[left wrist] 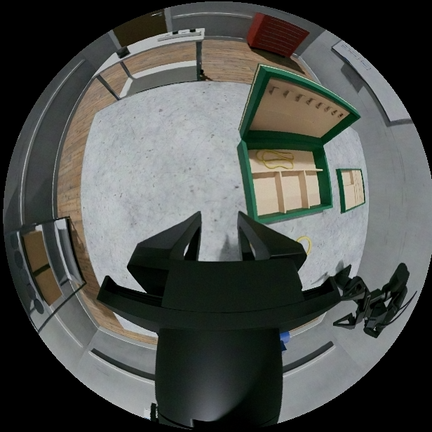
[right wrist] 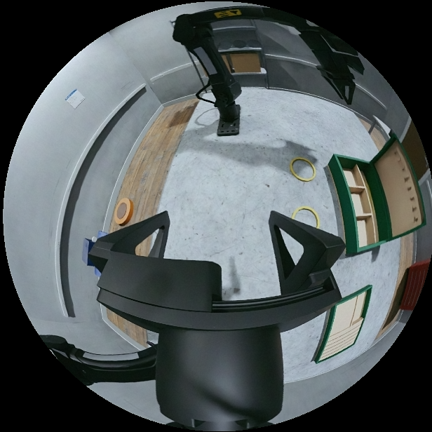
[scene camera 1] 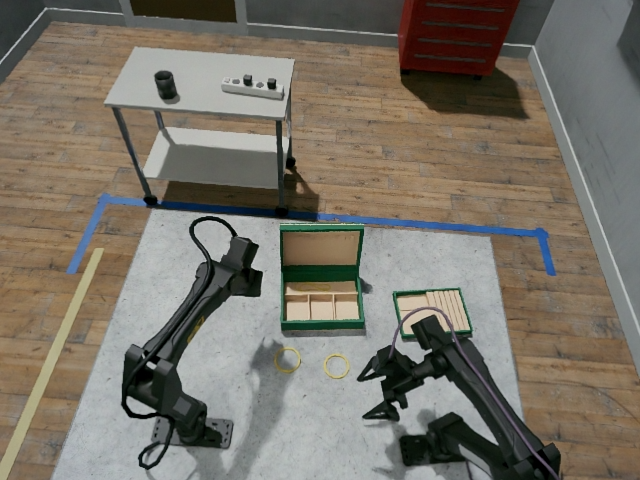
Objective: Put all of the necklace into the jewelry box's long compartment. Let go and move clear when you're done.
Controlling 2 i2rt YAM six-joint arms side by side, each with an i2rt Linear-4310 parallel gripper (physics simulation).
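Pixels of known places: left gripper, fingertip midpoint: (scene camera 1: 250,284); right gripper, fingertip midpoint: (scene camera 1: 360,398); left arm's base at its link origin: (scene camera 1: 192,431); right arm's base at its link origin: (scene camera 1: 438,448).
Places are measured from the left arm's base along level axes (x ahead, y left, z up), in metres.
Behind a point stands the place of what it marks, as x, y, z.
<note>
The yellow necklace (scene camera 1: 315,284) {0.463, -0.289, 0.010} (left wrist: 275,160) lies as a folded loop on the floor of the long rear compartment of the green jewelry box (scene camera 1: 322,324) {0.311, -0.318, 0.041} (left wrist: 295,214) (right wrist: 346,210), whose lid stands open. The whole visible loop is within the compartment. My left gripper (left wrist: 219,216) is partly open with nothing between its fingers. It hangs above the mat, to the left of the box and apart from it; its fingers are largely hidden in scene camera 1. My right gripper (scene camera 1: 360,398) {0.057, -0.414, 0.185} (left wrist: 335,312) (right wrist: 218,216) is wide open and empty, in front of the box toward the right.
Two yellow rings, one on the left (scene camera 1: 287,372) {0.174, -0.229, 0.002} and one on the right (scene camera 1: 336,378) {0.167, -0.367, 0.003}, lie on the mat in front of the box. A green-edged divided tray (scene camera 1: 465,310) {0.400, -0.754, 0.025} (left wrist: 340,190) lies to the box's right. A white table (scene camera 1: 196,62) stands behind, at the left.
</note>
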